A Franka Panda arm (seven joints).
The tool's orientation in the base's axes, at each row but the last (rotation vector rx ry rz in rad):
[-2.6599, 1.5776, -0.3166]
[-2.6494, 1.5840, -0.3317]
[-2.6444, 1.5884, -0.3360]
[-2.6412, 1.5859, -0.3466]
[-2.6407, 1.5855, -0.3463]
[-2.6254, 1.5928, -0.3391]
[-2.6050, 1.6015, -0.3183]
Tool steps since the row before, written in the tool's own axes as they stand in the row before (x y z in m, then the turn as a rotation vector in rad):
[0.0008, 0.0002, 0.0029, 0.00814, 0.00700, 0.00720]
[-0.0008, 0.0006, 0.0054, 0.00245, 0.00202, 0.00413]
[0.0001, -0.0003, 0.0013, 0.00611, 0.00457, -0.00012]
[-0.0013, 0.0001, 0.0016, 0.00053, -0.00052, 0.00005]
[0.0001, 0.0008, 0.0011, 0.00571, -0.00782, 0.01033]
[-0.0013, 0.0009, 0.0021, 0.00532, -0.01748, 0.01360]
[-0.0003, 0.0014, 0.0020, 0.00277, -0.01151, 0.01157]
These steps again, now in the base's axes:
[0.0008, -0.0010, -0.0027, -0.00090, -0.01103, -0.00668]
[0.0002, 0.0000, -0.0055, 0.00020, -0.00343, -0.00392]
[0.0006, 0.0000, -0.0012, -0.00123, -0.00752, 0.00047]
[-0.0003, 0.0010, -0.0018, 0.00070, -0.00022, 0.00012]
[-0.0004, -0.0006, -0.0012, 0.01154, -0.00209, -0.00793]
[-0.0009, 0.0006, -0.0024, 0.02047, 0.00255, -0.00965]
[-0.0009, -0.0005, -0.0022, 0.01371, 0.00219, -0.00901]

